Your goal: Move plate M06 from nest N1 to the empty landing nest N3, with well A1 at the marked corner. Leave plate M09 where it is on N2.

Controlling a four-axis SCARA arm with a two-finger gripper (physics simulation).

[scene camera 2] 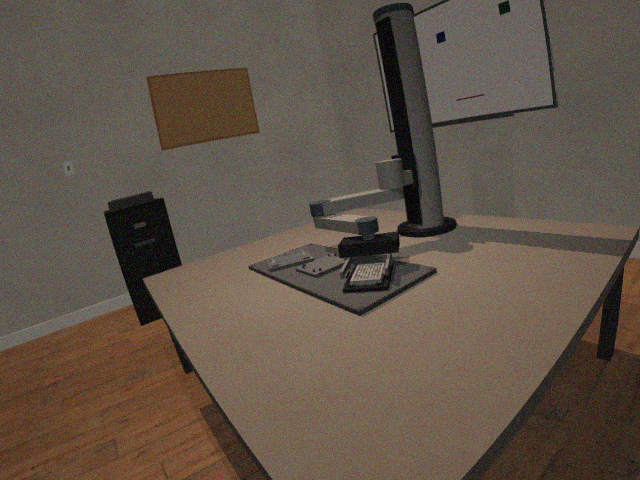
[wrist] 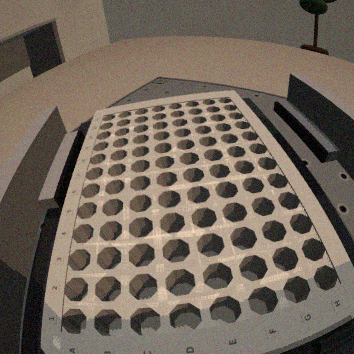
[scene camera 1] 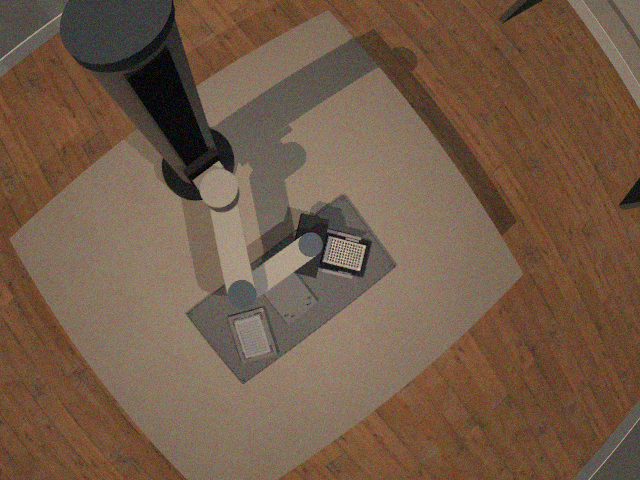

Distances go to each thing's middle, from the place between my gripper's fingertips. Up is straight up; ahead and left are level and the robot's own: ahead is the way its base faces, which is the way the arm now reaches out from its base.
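Scene:
Dark nest (wrist: 31, 328): 20 mm to the right of my hand, 30 mm behind it, 30 mm below it.

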